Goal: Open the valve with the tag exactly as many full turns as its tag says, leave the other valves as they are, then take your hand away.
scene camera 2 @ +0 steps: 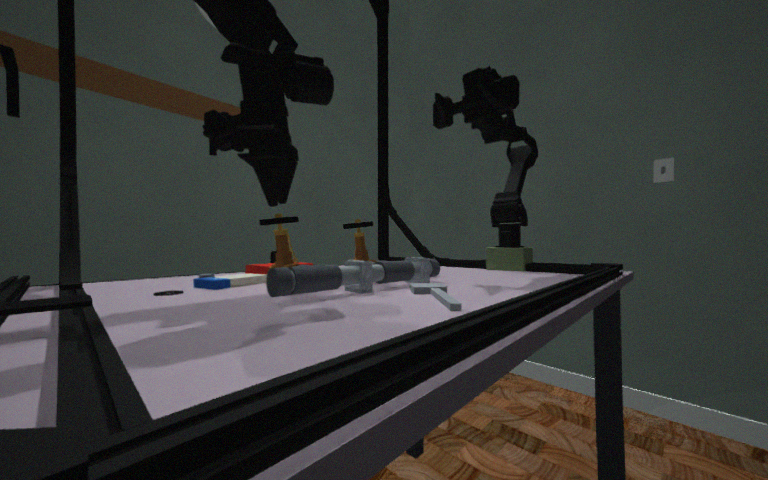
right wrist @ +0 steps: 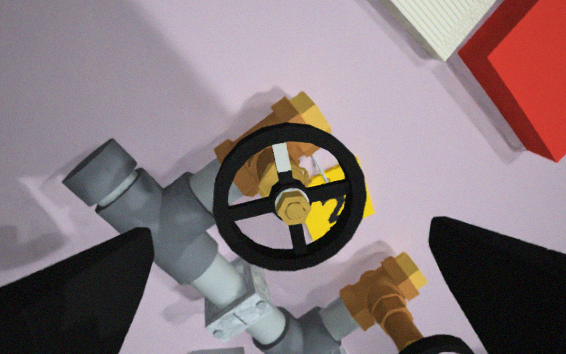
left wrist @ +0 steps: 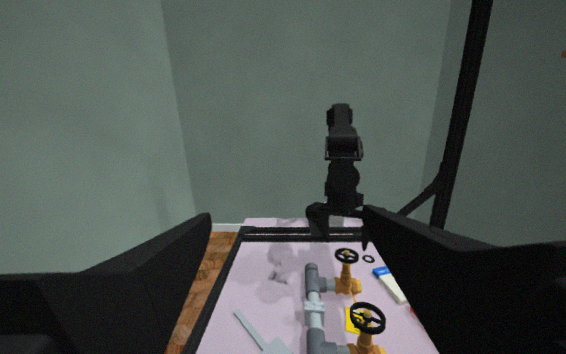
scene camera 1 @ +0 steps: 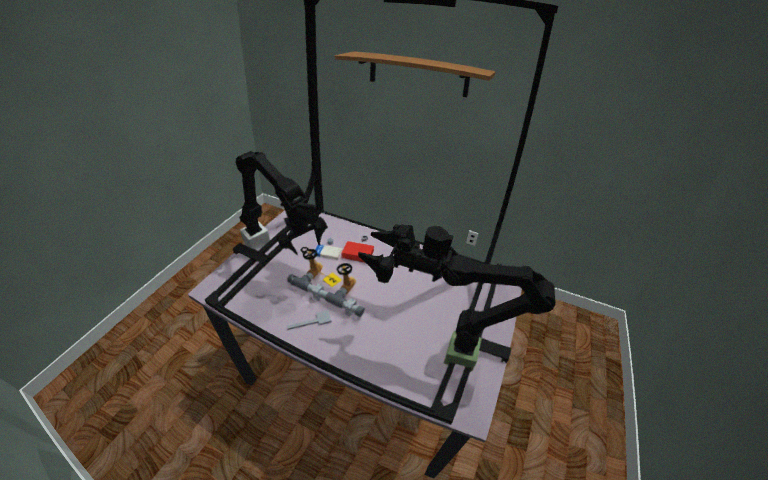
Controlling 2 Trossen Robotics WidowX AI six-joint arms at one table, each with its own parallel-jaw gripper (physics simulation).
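Pixels of known places: left gripper, between the fingertips: (scene camera 2: 456,88) (left wrist: 287,215) (scene camera 1: 364,243); right gripper, between the fingertips: (scene camera 2: 278,204) (right wrist: 293,236) (left wrist: 345,246) (scene camera 1: 308,249); left arm's base, origin of its link: (scene camera 2: 509,247) (scene camera 1: 465,345); right arm's base, origin of its link: (scene camera 1: 253,229).
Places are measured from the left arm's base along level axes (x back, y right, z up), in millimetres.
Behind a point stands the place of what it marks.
Note:
The tagged valve (scene camera 1: 308,253) @[y 157, x -647, z 55 mm] (scene camera 2: 278,220) @[y 139, x -660, z 46 mm] (left wrist: 346,255) @[y 160, x -638, z 53 mm] (right wrist: 293,206) @[y 164, x -647, z 59 mm] has a black handwheel on a brass body; its one white spoke points up in the right wrist view. Its yellow tag (scene camera 1: 332,279) @[y 165, x -555, z -59 mm] (right wrist: 325,220) @[y 149, x -548, z -59 mm], lying on the table, reads 2. A second valve (scene camera 1: 344,268) @[y 136, x -484, z 55 mm] (scene camera 2: 357,225) @[y 122, x -508, z 45 mm] (left wrist: 367,318) @[y 138, x -481, z 52 mm] stands on the same grey pipe (scene camera 1: 323,293) @[y 58, x -538, z -25 mm] (right wrist: 185,250) @[y 83, x -628, z -21 mm]. My right gripper (scene camera 1: 307,247) @[y 159, x -647, z 73 mm] (scene camera 2: 275,204) @[y 159, x -647, z 73 mm] (right wrist: 293,236) @[y 159, x -647, z 73 mm] is open and empty above the tagged valve's wheel, apart from it. My left gripper (scene camera 1: 367,245) @[y -1, x -351, z 322 mm] (left wrist: 287,215) @[y -1, x -351, z 322 mm] is open and empty, raised above the table.
A red box (scene camera 1: 357,251) @[y 334, x -517, z -34 mm] (right wrist: 530,90) @[y 318, x -532, z -34 mm] and a blue-and-white block (scene camera 1: 330,252) @[y 299, x -629, z -49 mm] lie behind the valves in scene camera 1. A grey flat-headed tool (scene camera 1: 308,323) @[y -68, x -539, z -57 mm] (scene camera 2: 447,298) @[y -94, x -578, z -55 mm] lies in front of the pipe. Black rails (scene camera 2: 339,367) @[y -159, x -817, z -47 mm] run along the table edges.

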